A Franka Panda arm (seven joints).
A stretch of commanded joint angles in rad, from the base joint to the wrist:
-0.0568 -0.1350 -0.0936 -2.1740 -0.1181 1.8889 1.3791
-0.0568 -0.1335 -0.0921 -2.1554 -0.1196 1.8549 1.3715
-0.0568 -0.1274 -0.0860 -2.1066 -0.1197 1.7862 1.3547
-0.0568 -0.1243 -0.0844 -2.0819 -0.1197 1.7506 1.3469
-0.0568 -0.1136 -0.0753 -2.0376 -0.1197 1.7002 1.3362
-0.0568 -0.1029 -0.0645 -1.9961 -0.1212 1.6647 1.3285
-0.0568 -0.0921 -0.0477 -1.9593 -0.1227 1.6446 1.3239
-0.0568 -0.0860 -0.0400 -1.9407 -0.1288 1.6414 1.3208
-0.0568 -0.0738 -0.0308 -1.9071 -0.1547 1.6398 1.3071
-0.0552 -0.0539 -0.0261 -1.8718 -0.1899 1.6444 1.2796
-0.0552 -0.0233 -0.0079 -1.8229 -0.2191 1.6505 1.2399
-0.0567 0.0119 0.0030 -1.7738 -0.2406 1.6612 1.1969
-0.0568 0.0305 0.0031 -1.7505 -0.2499 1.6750 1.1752
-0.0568 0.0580 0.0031 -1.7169 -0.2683 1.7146 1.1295
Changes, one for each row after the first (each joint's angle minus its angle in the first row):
0.0000 0.0015 0.0015 0.0186 -0.0015 -0.0340 -0.0076
0.0000 0.0076 0.0076 0.0674 -0.0016 -0.1027 -0.0244
0.0000 0.0107 0.0092 0.0921 -0.0016 -0.1383 -0.0322
0.0000 0.0214 0.0183 0.1364 -0.0016 -0.1887 -0.0429
0.0000 0.0321 0.0291 0.1779 -0.0031 -0.2242 -0.0506
0.0000 0.0429 0.0459 0.2147 -0.0046 -0.2443 -0.0552
0.0000 0.0490 0.0536 0.2333 -0.0107 -0.2475 -0.0583
0.0000 0.0612 0.0628 0.2669 -0.0366 -0.2491 -0.0720
0.0016 0.0811 0.0675 0.3022 -0.0718 -0.2445 -0.0995
0.0016 0.1117 0.0857 0.3511 -0.1010 -0.2384 -0.1392
0.0001 0.1469 0.0966 0.4002 -0.1225 -0.2277 -0.1822
0.0000 0.1655 0.0967 0.4235 -0.1318 -0.2139 -0.2039
0.0000 0.1930 0.0967 0.4571 -0.1502 -0.1743 -0.2496

